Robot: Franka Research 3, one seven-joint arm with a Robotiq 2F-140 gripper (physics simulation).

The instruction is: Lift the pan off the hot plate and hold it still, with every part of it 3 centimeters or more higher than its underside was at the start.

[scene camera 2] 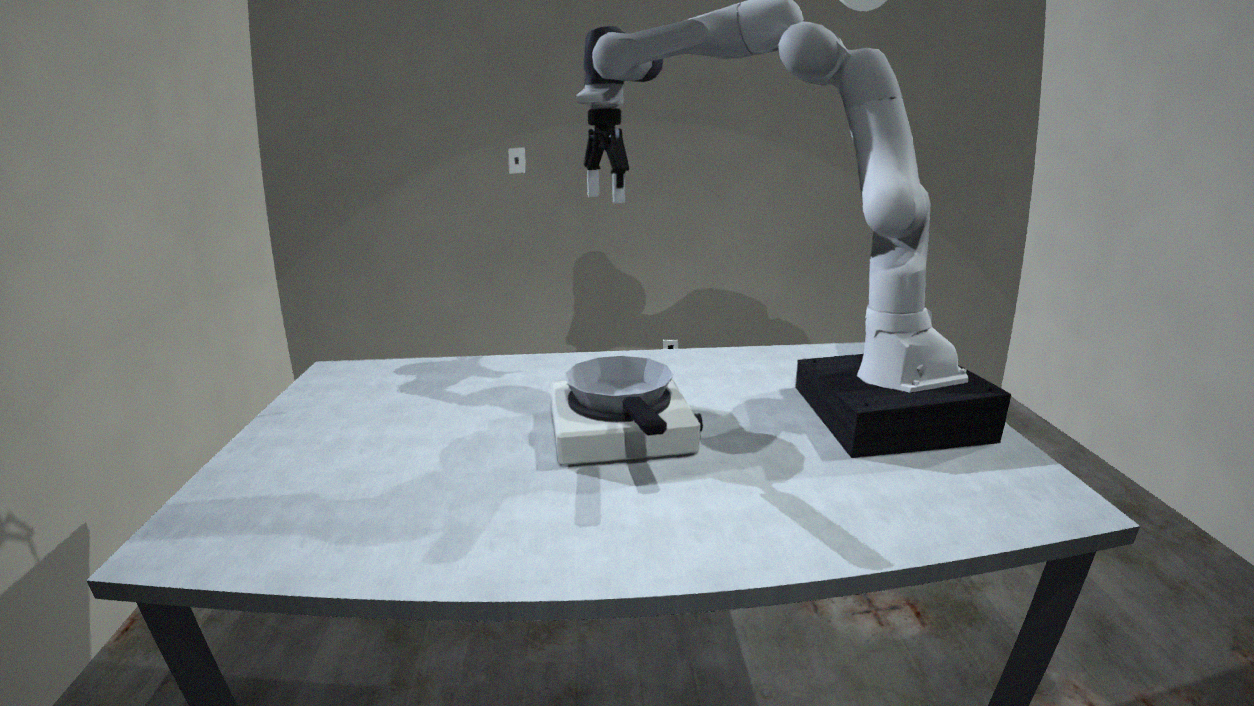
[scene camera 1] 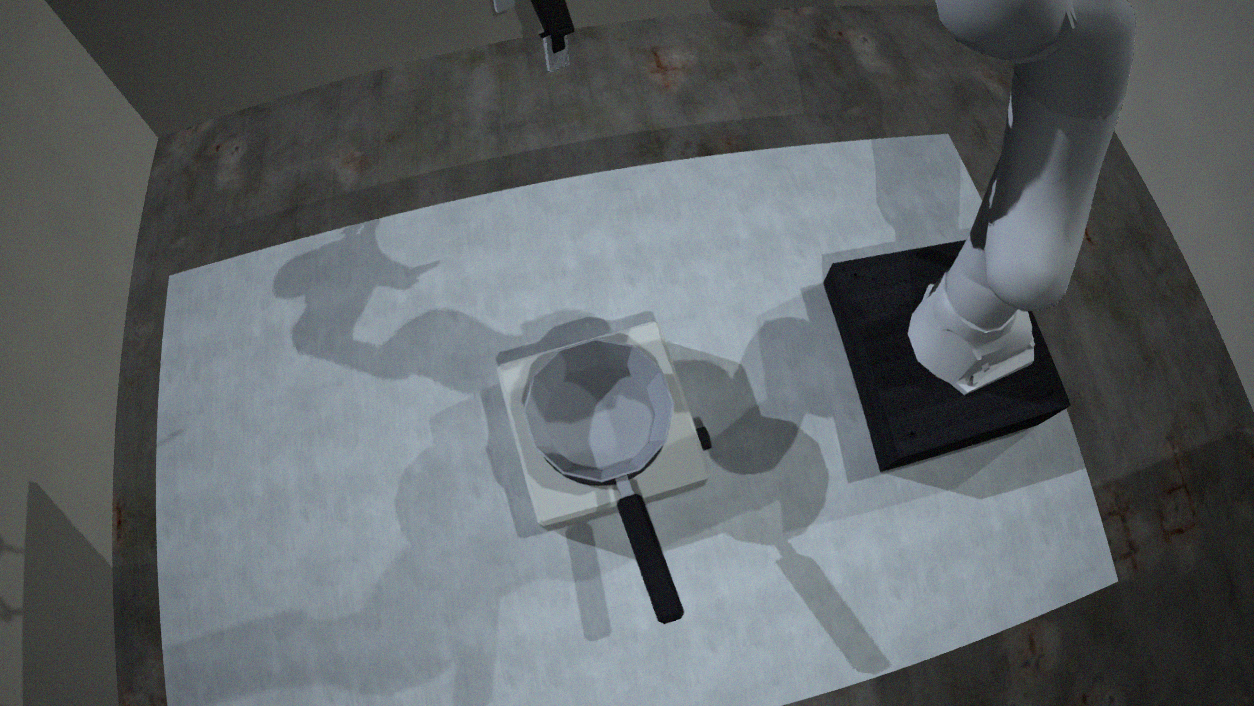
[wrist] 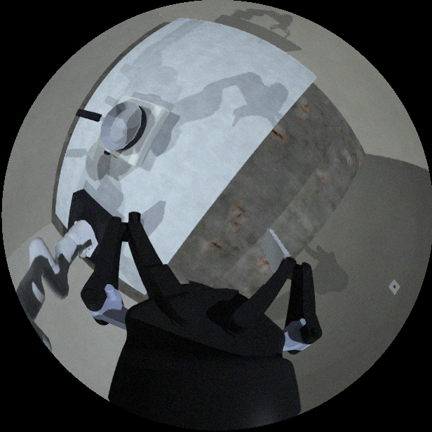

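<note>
The grey pan [scene camera 1: 605, 412] [scene camera 2: 618, 385] [wrist: 120, 127] sits upright on the cream hot plate [scene camera 1: 684, 464] [scene camera 2: 627, 445] [wrist: 151, 131]. Its black handle [scene camera 1: 649, 556] [scene camera 2: 645, 415] [wrist: 89, 115] sticks out past the hot plate's edge, toward the table's front edge in the scene camera 2 view. My gripper [scene camera 2: 605, 199] [wrist: 215, 224] is open and empty, fingers pointing down. It is high above table level and well away from the pan, beyond the table's back edge. In the scene camera 1 view it is partly cut off at the top.
The arm's base stands on a black block [scene camera 1: 956, 429] [scene camera 2: 930, 429] on the table [scene camera 1: 289, 526] [scene camera 2: 289, 561], right of the hot plate. A small dark knob [scene camera 1: 703, 437] is on the hot plate's right side. A wall rises behind the table.
</note>
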